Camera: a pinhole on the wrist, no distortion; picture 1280 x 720 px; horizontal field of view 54.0 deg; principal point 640.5 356.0 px. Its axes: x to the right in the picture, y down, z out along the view. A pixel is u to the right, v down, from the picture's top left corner.
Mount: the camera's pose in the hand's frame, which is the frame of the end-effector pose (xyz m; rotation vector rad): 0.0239 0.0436 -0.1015 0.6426 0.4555 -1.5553
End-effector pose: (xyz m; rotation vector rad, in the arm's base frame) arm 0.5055 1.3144 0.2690 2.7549 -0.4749 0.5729
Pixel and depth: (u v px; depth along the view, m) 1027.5 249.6 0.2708
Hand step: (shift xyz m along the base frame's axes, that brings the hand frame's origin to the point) 0.0571 0.1646 -0.0975
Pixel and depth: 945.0 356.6 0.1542
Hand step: 0.0315 0.0770 -0.0085
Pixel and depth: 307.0 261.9 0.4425
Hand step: 0.1006 0.0431 -0.3283
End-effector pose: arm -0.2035 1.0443 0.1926 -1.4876 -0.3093 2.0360
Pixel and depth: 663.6 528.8 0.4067
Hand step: -0.1250 0.2281 0.1659
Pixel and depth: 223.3 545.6 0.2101
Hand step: -0.0912 0.0649 0.0338
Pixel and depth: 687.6 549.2 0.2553
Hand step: -0.0474 0.1348 0.0737
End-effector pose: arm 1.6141 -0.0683 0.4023 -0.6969 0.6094 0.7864
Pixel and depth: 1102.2 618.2 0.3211
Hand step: 0.2479 -0.0571 0.0952
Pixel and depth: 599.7 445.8 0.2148
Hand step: 0.0929 0.0100 0.0628
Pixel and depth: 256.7 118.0 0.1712
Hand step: 0.0146 0.0208 0.0652
